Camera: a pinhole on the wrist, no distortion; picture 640 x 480 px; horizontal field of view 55.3 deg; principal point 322.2 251.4 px. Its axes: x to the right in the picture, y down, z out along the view. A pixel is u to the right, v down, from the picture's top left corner.
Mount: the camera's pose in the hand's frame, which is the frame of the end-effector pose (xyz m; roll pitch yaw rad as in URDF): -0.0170 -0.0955 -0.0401 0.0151 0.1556 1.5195
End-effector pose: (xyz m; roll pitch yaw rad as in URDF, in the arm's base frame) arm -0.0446 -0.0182 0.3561 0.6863 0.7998 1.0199
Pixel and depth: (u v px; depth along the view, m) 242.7 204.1 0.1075
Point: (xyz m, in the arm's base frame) 0.0487 -0.0865 0.3566
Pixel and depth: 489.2 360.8 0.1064
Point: 0.0150 -0.0678 0.3901
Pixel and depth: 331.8 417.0 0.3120
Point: 0.1602 -0.0663 0.5515
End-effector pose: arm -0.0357 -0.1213 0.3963 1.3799 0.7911 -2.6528
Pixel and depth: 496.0 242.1 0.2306
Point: -0.1380 0.0206 0.4266
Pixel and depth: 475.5 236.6 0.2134
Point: -0.1219 0.0155 0.4140
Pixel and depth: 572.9 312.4 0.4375
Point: -0.3015 0.1106 0.5789
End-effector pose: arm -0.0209 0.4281 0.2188 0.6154 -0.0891 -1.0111
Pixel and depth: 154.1 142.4 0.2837
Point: -0.2220 0.2732 0.3509
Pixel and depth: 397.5 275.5 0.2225
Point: -0.1461 0.3853 0.3405
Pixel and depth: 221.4 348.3 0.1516
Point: -0.1650 0.3874 0.2530
